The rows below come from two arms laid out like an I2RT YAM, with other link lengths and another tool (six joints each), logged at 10 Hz.
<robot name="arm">
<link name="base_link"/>
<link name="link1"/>
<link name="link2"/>
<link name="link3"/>
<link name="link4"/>
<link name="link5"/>
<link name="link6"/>
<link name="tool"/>
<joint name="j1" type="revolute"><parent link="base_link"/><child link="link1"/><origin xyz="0 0 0.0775"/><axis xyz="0 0 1"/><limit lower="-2.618" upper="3.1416"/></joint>
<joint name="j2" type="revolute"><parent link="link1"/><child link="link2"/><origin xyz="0.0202 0.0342 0.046"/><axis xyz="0 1 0"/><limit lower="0" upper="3.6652"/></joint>
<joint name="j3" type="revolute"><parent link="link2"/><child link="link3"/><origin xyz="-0.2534 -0.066 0"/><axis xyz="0 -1 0"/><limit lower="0" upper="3.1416"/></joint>
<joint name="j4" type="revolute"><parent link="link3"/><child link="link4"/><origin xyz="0.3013 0.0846 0.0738"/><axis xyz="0 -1 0"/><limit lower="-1.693" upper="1.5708"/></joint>
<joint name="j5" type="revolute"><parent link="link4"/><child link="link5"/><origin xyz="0.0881 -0.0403 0.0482"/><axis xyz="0 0 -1"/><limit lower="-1.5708" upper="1.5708"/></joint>
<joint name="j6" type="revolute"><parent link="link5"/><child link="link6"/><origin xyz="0.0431 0 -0.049"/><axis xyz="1 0 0"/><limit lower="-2.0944" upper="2.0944"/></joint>
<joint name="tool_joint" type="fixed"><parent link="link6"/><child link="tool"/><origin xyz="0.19 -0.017 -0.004" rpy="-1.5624 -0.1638 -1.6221"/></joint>
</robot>
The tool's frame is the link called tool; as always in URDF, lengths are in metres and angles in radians.
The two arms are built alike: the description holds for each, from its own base.
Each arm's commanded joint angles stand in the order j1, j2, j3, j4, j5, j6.
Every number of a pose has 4 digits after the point. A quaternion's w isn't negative.
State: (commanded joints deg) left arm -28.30 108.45 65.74 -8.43 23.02 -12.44; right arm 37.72 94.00 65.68 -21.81 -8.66 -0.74
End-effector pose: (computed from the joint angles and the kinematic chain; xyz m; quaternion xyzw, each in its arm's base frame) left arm 0.4452 -0.3473 -0.0173 0.5565 -0.7315 0.3848 0.0843; right arm 0.4087 0.3550 0.0489 -0.8808 0.3212 -0.1378 0.3195
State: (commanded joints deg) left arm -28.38 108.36 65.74 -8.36 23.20 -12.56; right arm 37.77 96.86 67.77 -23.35 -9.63 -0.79
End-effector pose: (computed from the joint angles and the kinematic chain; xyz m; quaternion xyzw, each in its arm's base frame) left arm 0.4447 -0.3486 -0.0159 0.5556 -0.7313 0.3862 0.0858; right arm 0.4068 0.3591 0.0360 -0.8876 0.3211 -0.1208 0.3075
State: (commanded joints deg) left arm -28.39 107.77 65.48 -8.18 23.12 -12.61; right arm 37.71 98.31 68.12 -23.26 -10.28 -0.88
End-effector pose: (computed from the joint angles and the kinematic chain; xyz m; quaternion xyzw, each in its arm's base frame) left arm 0.4452 -0.3487 -0.0120 0.5544 -0.7305 0.3898 0.0837; right arm 0.4056 0.3608 0.0263 -0.8904 0.3206 -0.1120 0.3031
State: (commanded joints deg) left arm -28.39 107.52 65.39 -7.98 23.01 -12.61; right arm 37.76 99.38 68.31 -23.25 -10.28 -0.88
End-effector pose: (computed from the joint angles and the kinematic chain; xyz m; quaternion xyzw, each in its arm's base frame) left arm 0.4462 -0.3488 -0.0099 0.5536 -0.7301 0.3922 0.0817; right arm 0.4048 0.3607 0.0182 -0.8926 0.3215 -0.1081 0.2971
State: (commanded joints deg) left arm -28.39 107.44 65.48 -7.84 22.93 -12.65; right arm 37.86 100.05 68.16 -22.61 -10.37 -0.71
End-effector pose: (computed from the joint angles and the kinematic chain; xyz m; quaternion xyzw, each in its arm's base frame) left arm 0.4476 -0.3492 -0.0080 0.5531 -0.7296 0.3942 0.0801; right arm 0.4045 0.3621 0.0129 -0.8929 0.3220 -0.1059 0.2964
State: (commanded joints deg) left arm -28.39 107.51 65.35 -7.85 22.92 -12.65; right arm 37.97 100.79 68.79 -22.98 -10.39 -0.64
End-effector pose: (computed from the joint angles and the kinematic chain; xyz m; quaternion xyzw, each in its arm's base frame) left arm 0.4467 -0.3487 -0.0098 0.5538 -0.7298 0.3927 0.0808; right arm 0.4043 0.3635 0.0103 -0.8941 0.3224 -0.1031 0.2932
